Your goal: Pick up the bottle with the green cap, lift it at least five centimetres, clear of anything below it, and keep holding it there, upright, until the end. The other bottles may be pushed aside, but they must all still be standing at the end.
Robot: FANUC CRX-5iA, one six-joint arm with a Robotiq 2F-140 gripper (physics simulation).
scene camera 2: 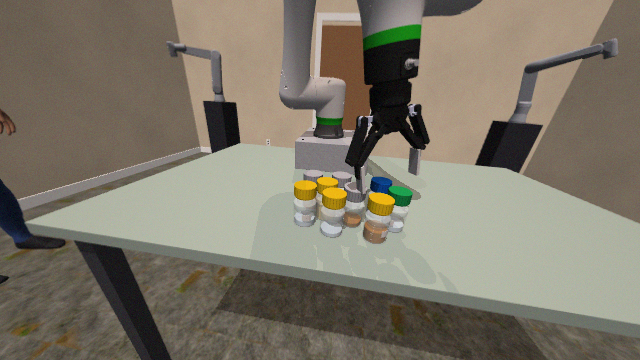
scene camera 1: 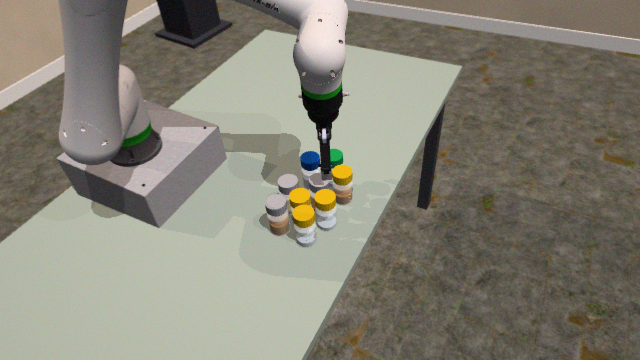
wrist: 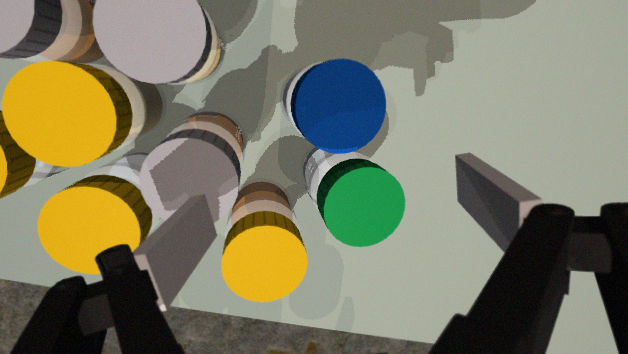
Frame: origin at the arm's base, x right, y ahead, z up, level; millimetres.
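Seen in the pictures: gripper, fingertip midpoint: (scene camera 2: 388, 181) (wrist: 329, 197); arm's base, origin of the base link: (scene camera 2: 328, 135) (scene camera 1: 135, 148).
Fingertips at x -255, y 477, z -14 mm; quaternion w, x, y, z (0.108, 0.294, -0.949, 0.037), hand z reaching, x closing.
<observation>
Offsets run from my fingertips to a thing's top centre. Level surfaces: height alone.
The green-capped bottle @(dx -31, dy +2, dz -17 mm) (scene camera 1: 335, 157) (scene camera 2: 400, 196) (wrist: 364, 206) stands upright at the group's edge, partly hidden behind the finger in scene camera 1. My gripper (scene camera 1: 326, 172) (scene camera 2: 387, 177) (wrist: 329, 197) is open and empty, pointing down above the bottles. In the wrist view the green cap lies between the two spread fingers, nearer the right one. The left finger overlaps a grey-capped bottle @(dx +74, dy +21, dz -13 mm) (scene camera 1: 317, 183) (scene camera 2: 353, 196) (wrist: 185, 172); whether they touch cannot be told. A blue-capped bottle @(dx +10, dy -48, dz -17 mm) (scene camera 1: 310, 160) (scene camera 2: 381, 184) (wrist: 340, 105) and a yellow-capped bottle @(dx +14, dy +60, dz -17 mm) (scene camera 1: 342, 175) (scene camera 2: 380, 204) (wrist: 264, 263) stand close beside the green-capped one.
Several more yellow-capped and grey-capped bottles stand upright on the pale green table @(dz -122 mm) (scene camera 1: 125, 300) (scene camera 2: 175, 210) (wrist: 550, 100). The arm's grey base block (scene camera 1: 185, 170) (scene camera 2: 325, 155) is on the table. The table's edge runs near the yellow-capped bottles.
</observation>
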